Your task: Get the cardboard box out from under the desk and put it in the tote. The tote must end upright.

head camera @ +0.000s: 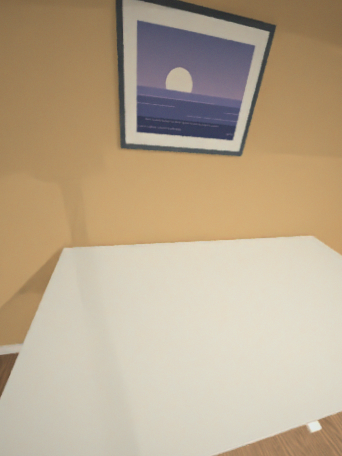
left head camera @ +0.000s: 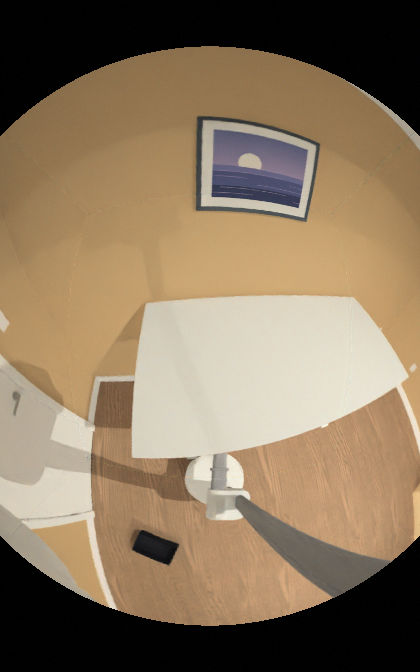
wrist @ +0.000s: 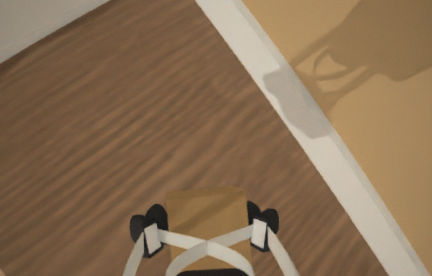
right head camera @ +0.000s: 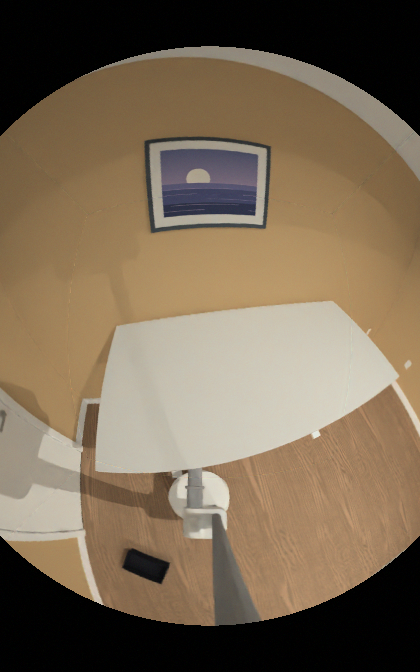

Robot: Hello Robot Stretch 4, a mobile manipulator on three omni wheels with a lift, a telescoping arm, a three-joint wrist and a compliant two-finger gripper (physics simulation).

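Observation:
The brown cardboard box is between the two black fingertips of my gripper at the bottom of the wrist view. Both fingertips press on its sides, so the gripper is shut on it. It is held above the wood floor. The box and gripper do not show in the head views. The white desk hides the space below it, and my arm reaches in under its near edge. The tote, small and black, stands upright on the floor at the lower left, outside the desk's edge.
A white baseboard runs diagonally along the tan wall in the wrist view, right of the box, with the gripper's shadow on it. A pale door stands at the left. A framed picture hangs above the desk.

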